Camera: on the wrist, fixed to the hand. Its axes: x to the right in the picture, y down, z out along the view.
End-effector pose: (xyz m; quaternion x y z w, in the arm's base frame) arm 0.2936 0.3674 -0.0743 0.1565 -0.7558 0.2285 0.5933
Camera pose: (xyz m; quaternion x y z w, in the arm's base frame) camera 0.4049 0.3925 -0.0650 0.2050 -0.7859 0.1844 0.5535
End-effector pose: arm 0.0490 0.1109 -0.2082 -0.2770 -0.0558 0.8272 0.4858
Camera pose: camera 0.1389 0.0965 -0.2777 -0.2213 -0.1055 0.8185 0.5195
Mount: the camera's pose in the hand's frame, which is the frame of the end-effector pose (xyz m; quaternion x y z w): -0.0176 -0.0368 -0.1070 -0.0052 -0.0659 -0.0490 0.9966
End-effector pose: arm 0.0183 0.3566 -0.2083 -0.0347 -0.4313 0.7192 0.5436
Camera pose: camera 0.1086 0.4060 -0.2584 0.0311 -0.4711 0.6902 0.5484
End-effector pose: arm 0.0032 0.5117 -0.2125 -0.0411 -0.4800 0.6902 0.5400
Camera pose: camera 0.0980 0.5624 -0.2519 0.0252 -0.5195 0.6616 0.5401
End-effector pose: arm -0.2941 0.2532 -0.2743 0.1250 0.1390 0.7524 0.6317
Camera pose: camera -0.2963 0.2364 -0.3875 0.1641 0.0991 0.7113 0.6762
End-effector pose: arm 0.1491 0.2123 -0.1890 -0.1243 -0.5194 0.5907 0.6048
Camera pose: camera 0.2578 0.2370 -0.2153 -0.0626 -0.5667 0.5646 0.5968
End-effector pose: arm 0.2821 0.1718 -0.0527 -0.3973 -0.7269 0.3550 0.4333
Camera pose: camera 0.3752 0.1587 0.0127 -0.3392 -0.7743 0.3550 0.3993
